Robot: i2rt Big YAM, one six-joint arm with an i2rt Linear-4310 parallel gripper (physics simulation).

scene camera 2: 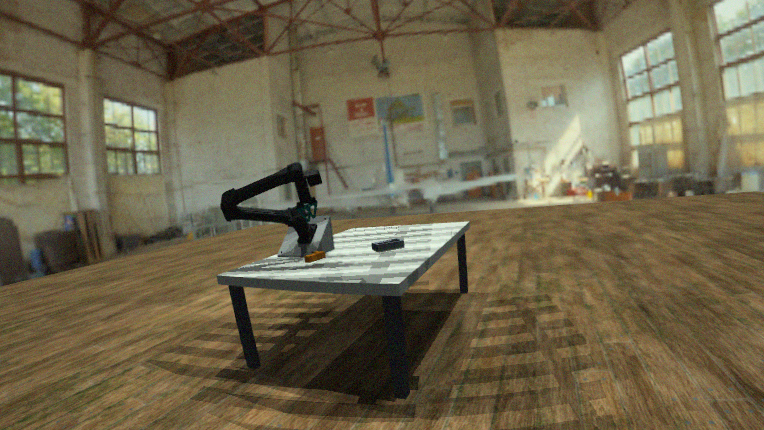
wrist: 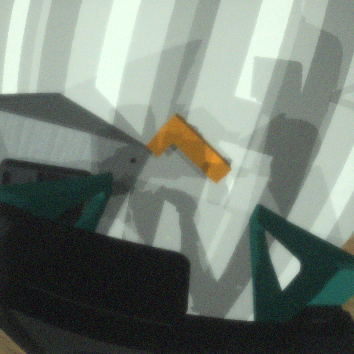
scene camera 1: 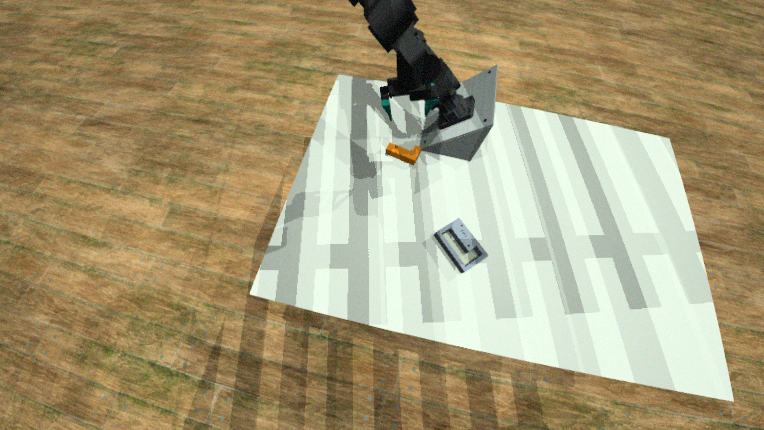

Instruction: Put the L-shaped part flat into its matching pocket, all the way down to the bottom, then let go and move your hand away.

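Where they show: gripper, fingertip midpoint: (scene camera 2: pixel 311 219) (wrist: pixel 183 196) (scene camera 1: pixel 408 117); arm's base at its link origin: (scene camera 2: pixel 308 234) (scene camera 1: pixel 456 114).
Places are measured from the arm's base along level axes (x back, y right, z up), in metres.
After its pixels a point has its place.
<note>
The orange L-shaped part (scene camera 1: pixel 402 153) @(x -0.148, y 0.151, z -0.072 m) (scene camera 2: pixel 314 256) @(x -0.150, y 0.174, z -0.080 m) (wrist: pixel 200 152) @(x -0.140, y 0.161, z -0.072 m) lies flat on the table, close to the front corner of the arm's grey mount. The grey block with the L-shaped pocket (scene camera 1: pixel 460 245) @(x -0.419, y -0.088, z -0.088 m) (scene camera 2: pixel 388 245) @(x -0.442, y -0.044, z -0.078 m) lies nearer the middle of the table; its pocket faces up and holds no part. The block does not show in the wrist view. My gripper (scene camera 1: pixel 410 113) @(x -0.145, y 0.151, z 0.093 m) (wrist: pixel 183 196) @(x -0.145, y 0.151, z 0.093 m) is open and empty, with its green fingers wide apart. It hangs above the table near the mount, and in the wrist view the part shows ahead of the fingertips, not between them.
The grey wedge-shaped mount (scene camera 1: pixel 460 145) @(x -0.099, y -0.032, z -0.030 m) (scene camera 2: pixel 323 235) @(x -0.095, y -0.008, z -0.009 m) (wrist: pixel 55 117) @(x -0.099, y -0.019, z -0.010 m) stands at the back of the white table (scene camera 1: pixel 614 341) @(x -0.592, y -0.566, z -0.102 m) (scene camera 2: pixel 342 287) @(x -0.487, y 0.491, z -0.121 m), right beside the short end of the part. The black arm folds above it. Striped shadows cross the table top.
</note>
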